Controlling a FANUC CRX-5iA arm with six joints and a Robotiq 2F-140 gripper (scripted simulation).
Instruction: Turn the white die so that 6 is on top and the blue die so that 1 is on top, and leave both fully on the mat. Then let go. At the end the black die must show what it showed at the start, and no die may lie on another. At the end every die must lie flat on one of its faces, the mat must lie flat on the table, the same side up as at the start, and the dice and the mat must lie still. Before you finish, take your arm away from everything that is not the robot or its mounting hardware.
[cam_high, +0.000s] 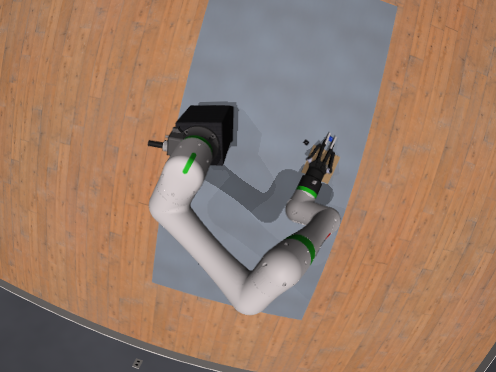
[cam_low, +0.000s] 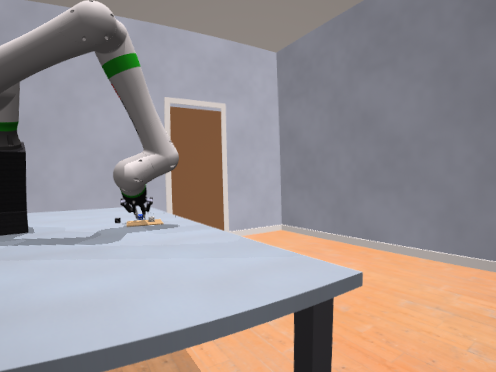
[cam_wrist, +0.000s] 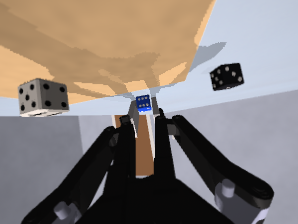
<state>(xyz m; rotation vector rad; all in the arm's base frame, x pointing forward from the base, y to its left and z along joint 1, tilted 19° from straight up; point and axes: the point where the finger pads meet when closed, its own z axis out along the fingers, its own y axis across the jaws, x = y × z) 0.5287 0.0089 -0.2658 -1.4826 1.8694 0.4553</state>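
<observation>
My hand is 1 cm to the right of the blue die and 2 cm above it. The rest, counted from my hand: black die 10 cm behind, 3 cm to the right, 2 cm below; then tan mat 1 cm behind, 11 cm to the right, 3 cm below; then white die 2 cm ahead, 12 cm to the right, 2 cm below.
</observation>
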